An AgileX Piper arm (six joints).
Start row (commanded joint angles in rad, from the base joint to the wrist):
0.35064, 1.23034, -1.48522, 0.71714, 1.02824, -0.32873
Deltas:
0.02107, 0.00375, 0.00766, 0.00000, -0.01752, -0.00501
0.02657, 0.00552, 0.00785, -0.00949, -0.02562, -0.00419
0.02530, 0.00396, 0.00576, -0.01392, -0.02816, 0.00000
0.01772, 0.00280, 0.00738, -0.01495, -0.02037, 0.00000
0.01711, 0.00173, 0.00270, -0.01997, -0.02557, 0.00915
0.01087, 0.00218, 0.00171, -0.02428, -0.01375, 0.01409
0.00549, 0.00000, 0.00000, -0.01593, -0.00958, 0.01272
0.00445, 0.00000, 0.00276, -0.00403, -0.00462, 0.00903
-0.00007, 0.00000, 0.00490, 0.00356, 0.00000, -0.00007
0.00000, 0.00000, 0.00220, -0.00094, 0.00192, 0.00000
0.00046, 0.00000, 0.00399, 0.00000, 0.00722, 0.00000
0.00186, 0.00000, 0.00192, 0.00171, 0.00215, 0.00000
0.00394, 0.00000, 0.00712, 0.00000, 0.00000, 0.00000
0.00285, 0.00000, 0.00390, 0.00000, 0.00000, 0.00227
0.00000, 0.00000, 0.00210, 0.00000, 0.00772, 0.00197
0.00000, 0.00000, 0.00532, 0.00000, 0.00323, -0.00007
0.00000, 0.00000, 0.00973, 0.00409, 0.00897, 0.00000
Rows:
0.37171, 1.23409, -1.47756, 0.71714, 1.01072, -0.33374
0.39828, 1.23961, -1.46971, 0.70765, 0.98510, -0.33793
0.42358, 1.24357, -1.46395, 0.69373, 0.95694, -0.33793
0.44130, 1.24637, -1.45657, 0.67878, 0.93657, -0.33793
0.45841, 1.24810, -1.45387, 0.65881, 0.91100, -0.32878
0.46928, 1.25028, -1.45216, 0.63453, 0.89725, -0.31469
0.47477, 1.25028, -1.45216, 0.61860, 0.88767, -0.30197
0.47922, 1.25028, -1.44940, 0.61457, 0.88305, -0.29294
0.47915, 1.25028, -1.44450, 0.61813, 0.88305, -0.29301
0.47915, 1.25028, -1.44230, 0.61719, 0.88497, -0.29301
0.47961, 1.25028, -1.43831, 0.61719, 0.89219, -0.29301
0.48147, 1.25028, -1.43639, 0.61890, 0.89434, -0.29301
0.48541, 1.25028, -1.42927, 0.61890, 0.89434, -0.29301
0.48826, 1.25028, -1.42537, 0.61890, 0.89434, -0.29074
0.48826, 1.25028, -1.42327, 0.61890, 0.90206, -0.28877
0.48826, 1.25028, -1.41795, 0.61890, 0.90529, -0.28884
0.48826, 1.25028, -1.40822, 0.62299, 0.91426, -0.28884

